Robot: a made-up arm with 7 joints. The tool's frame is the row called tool. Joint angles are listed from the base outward. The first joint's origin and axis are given. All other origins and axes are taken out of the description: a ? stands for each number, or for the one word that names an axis. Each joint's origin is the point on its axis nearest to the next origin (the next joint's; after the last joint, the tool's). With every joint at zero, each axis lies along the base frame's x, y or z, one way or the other. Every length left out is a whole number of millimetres.
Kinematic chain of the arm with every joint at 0, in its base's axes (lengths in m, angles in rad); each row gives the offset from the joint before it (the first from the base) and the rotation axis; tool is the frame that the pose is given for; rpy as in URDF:
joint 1: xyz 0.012 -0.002 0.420 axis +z
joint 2: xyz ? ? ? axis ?
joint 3: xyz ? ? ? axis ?
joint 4: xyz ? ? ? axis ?
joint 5: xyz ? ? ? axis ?
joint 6: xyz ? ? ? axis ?
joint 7: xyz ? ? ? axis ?
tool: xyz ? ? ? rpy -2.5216 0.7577 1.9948
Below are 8 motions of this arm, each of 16 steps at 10 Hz.
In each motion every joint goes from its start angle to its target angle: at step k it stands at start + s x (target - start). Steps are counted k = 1, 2, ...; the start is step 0. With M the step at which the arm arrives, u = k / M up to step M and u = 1 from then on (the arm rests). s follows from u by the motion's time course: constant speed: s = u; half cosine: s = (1 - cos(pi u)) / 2; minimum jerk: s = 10 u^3 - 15 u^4 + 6 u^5.
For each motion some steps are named. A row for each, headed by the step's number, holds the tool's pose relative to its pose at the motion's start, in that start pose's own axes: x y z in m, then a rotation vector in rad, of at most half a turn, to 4 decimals.
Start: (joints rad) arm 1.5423 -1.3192 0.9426 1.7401 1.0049 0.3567 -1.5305
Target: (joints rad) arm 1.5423 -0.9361 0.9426 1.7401 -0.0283 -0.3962 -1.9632
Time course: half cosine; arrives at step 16
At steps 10, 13, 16:
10: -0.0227 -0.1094 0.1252 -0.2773 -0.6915 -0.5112
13: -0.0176 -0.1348 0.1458 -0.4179 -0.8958 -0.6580
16: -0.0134 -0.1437 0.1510 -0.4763 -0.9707 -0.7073

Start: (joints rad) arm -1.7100 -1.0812 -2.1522 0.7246 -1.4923 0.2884 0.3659
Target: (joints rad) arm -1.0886 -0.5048 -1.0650 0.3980 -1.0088 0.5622 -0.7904
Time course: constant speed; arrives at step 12
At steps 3, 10, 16:
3: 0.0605 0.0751 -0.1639 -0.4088 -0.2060 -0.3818
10: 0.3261 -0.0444 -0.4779 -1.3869 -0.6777 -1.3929
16: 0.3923 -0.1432 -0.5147 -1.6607 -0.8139 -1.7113

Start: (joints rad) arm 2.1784 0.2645 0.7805 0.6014 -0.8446 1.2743 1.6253
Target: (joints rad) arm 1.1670 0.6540 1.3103 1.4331 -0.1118 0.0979 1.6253
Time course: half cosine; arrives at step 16
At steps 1, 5, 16:
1: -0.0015 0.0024 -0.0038 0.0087 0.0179 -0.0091
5: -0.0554 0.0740 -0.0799 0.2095 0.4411 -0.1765
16: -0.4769 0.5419 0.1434 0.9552 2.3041 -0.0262

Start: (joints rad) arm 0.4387 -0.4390 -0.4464 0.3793 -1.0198 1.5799 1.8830
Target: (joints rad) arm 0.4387 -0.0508 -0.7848 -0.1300 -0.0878 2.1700 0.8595
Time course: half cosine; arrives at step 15
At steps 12, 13, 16:
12: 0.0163 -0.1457 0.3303 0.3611 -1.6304 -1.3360
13: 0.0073 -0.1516 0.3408 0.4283 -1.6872 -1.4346
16: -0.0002 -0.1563 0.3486 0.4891 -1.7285 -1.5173

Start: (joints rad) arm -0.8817 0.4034 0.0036 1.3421 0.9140 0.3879 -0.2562
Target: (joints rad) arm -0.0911 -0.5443 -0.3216 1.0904 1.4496 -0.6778 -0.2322
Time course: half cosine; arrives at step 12
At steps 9, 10, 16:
9: -0.1177 -0.2464 -0.4332 -0.3753 0.6579 0.7583
10: -0.1430 -0.2678 -0.4429 -0.3312 0.7234 0.8252
16: -0.1642 -0.2838 -0.4467 -0.2829 0.7734 0.8792

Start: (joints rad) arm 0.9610 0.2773 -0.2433 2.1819 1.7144 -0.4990 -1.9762
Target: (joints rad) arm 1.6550 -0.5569 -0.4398 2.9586 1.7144 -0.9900 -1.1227
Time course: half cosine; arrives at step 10
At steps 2, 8, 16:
2: -0.0826 0.0724 -0.0347 0.0632 0.0510 0.1994
8: -0.8573 0.0867 0.1503 1.0180 0.7306 1.7785
16: -0.9056 0.0230 0.2180 1.1762 0.8024 1.9496

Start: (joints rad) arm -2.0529 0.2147 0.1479 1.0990 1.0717 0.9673 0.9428
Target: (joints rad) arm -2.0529 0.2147 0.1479 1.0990 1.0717 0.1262 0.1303
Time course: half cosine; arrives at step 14
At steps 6, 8, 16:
6: -0.0071 0.0066 -0.0329 -0.4383 0.0849 -0.0806
8: -0.0146 0.0087 -0.0509 -0.6973 0.1078 -0.0878
16: -0.0335 0.0092 -0.0806 -1.1477 0.0995 -0.0275

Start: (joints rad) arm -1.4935 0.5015 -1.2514 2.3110 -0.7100 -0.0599 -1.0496
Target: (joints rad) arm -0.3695 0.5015 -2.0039 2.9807 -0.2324 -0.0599 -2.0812
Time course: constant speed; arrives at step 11
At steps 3, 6, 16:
3: -0.2514 -0.0543 0.1180 0.0287 -0.3610 0.0004
6: -0.5013 -0.1804 0.1649 0.1346 -0.6945 -0.0369
16: -0.8142 -0.5078 0.0784 0.4676 -1.1278 -0.1889

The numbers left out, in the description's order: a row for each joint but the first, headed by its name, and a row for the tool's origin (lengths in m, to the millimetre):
joint 2: xyz -0.007 0.007 0.000, axis +y
joint 3: xyz 0.029 0.000 0.367, axis +z
joint 4: xyz 0.075 -0.032 0.000, axis -y
joint 5: xyz 0.117 0.000 -0.513, axis -z
joint 6: xyz 0.030 -0.012 0.000, axis +y
joint 7: xyz 0.061 0.000 -0.116, axis -z
tool: xyz -0.025 0.012 0.000

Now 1 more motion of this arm.
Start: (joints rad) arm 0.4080 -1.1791 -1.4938 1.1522 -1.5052 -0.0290 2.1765
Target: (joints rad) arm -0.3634 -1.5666 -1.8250 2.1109 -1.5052 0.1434 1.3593
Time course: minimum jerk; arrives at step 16
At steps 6, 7, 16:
6: -0.2006 0.1794 -0.2229 -0.4064 0.0700 0.2868
7: -0.3110 0.2152 -0.3089 -0.5546 0.0701 0.4177
16: -1.0460 -0.0150 -0.5909 -1.1049 -0.1654 1.3193

